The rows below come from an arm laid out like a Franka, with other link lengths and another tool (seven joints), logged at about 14 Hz.
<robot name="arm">
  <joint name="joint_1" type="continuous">
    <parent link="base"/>
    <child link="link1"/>
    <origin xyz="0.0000 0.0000 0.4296"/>
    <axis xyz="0 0 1"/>
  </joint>
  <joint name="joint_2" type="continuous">
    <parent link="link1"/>
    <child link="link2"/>
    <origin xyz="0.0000 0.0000 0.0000"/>
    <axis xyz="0 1 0"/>
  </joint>
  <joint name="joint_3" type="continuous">
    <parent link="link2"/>
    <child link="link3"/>
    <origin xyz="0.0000 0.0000 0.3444"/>
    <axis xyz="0 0 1"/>
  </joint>
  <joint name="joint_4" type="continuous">
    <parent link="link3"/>
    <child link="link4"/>
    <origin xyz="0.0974 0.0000 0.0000"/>
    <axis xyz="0 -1 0"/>
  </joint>
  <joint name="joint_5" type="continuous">
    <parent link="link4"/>
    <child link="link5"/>
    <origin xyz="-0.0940 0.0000 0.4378"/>
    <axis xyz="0 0 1"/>
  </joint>
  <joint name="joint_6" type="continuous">
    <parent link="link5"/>
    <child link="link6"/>
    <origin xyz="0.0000 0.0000 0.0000"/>
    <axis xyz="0 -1 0"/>
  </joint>
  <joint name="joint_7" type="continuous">
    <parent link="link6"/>
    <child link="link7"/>
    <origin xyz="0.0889 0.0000 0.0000"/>
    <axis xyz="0 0 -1"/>
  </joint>
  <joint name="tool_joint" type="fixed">
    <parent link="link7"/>
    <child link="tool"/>
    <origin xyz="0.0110 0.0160 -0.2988" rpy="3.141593 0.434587 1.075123"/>
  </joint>
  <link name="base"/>
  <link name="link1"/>
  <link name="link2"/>
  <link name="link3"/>
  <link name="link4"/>
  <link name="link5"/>
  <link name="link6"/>
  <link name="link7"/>
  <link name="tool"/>
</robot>
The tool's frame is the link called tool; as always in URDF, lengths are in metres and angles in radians. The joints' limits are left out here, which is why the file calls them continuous.
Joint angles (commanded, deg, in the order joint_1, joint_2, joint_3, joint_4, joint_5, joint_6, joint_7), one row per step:
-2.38, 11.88, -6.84, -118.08, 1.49, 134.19, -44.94
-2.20, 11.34, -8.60, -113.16, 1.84, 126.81, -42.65
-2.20, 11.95, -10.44, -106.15, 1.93, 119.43, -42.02
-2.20, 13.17, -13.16, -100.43, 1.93, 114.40, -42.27
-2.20, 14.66, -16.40, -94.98, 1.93, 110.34, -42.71
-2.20, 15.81, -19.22, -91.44, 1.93, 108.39, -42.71
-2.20, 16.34, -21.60, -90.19, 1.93, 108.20, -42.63
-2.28, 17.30, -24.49, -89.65, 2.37, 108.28, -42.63
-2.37, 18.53, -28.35, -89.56, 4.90, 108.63, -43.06
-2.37, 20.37, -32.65, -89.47, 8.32, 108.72, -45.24
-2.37, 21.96, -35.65, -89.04, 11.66, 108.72, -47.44
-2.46, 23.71, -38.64, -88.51, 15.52, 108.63, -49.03
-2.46, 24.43, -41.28, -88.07, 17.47, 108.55, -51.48
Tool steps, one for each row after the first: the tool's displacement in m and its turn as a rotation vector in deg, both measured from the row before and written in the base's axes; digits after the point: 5 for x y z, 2 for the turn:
0.00385, -0.01690, 0.03728, 0.58, 1.79, -3.94
0.01142, -0.02218, 0.04453, -0.05, 0.94, -2.28
0.00558, -0.03319, 0.03111, -0.64, 0.56, -2.22
0.00271, -0.03927, 0.02826, -1.07, 0.20, -2.49
0.00022, -0.03422, 0.01854, -1.20, -0.32, -2.53
-0.00396, -0.02883, 0.00763, -1.03, -0.43, -2.26
-0.00989, -0.03309, -0.00262, -0.67, 0.24, -2.90
-0.01343, -0.03535, -0.00727, 0.77, -0.28, -3.98
-0.01676, -0.03443, -0.01223, 1.26, 0.06, -2.81
-0.00831, -0.02075, -0.00712, 1.24, -0.58, -1.47
-0.00719, -0.01995, -0.00659, 1.40, -0.95, -2.25
-0.01033, -0.02112, 0.00381, -0.01, -0.77, -0.40

